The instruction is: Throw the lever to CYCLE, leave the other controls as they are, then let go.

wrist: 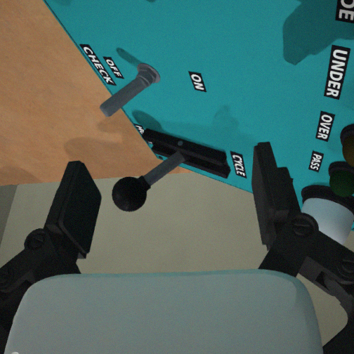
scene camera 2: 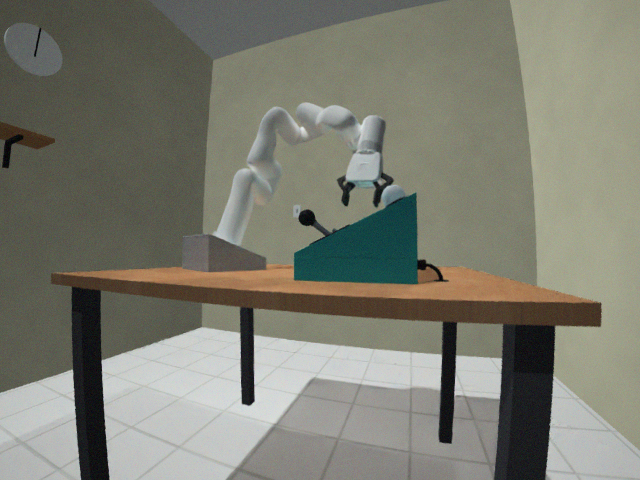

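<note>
The lever, with a black ball knob on a grey shaft, rises from a black slot in the sloped teal console. In the wrist view the shaft meets the slot near its middle, and the knob appears toward the end away from the CYCLE label. The label at the other end is partly hidden. My gripper is open and empty, above the console's slope. In the wrist view the knob appears between the fingers, nearer the left one; in the scene view it is lower and to the left, apart from them.
A grey toggle stands near the OFF, ON and CHECK labels. A white dome stands near the right finger, beside a green lamp. The console is on the wooden table; a black cable leaves its back.
</note>
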